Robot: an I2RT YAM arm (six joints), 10 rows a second.
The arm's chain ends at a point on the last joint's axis. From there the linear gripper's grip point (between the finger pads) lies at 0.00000 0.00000 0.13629 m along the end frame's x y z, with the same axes.
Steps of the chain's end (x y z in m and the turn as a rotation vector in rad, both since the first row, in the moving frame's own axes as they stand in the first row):
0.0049 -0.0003 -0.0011 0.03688 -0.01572 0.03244
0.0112 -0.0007 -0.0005 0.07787 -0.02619 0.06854
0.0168 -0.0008 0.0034 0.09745 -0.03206 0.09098
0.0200 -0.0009 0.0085 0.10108 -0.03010 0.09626
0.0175 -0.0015 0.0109 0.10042 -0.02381 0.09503
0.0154 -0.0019 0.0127 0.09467 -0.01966 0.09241
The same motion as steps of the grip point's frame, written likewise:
0.0028 -0.0054 -0.0012 0.03688 -0.01572 0.03244
0.0080 -0.0114 -0.0010 0.07787 -0.02619 0.06854
0.0130 -0.0142 0.0027 0.09745 -0.03206 0.09098
0.0166 -0.0148 0.0077 0.10108 -0.03010 0.09626
0.0149 -0.0153 0.0102 0.10042 -0.02381 0.09503
0.0133 -0.0149 0.0121 0.09467 -0.01966 0.09241

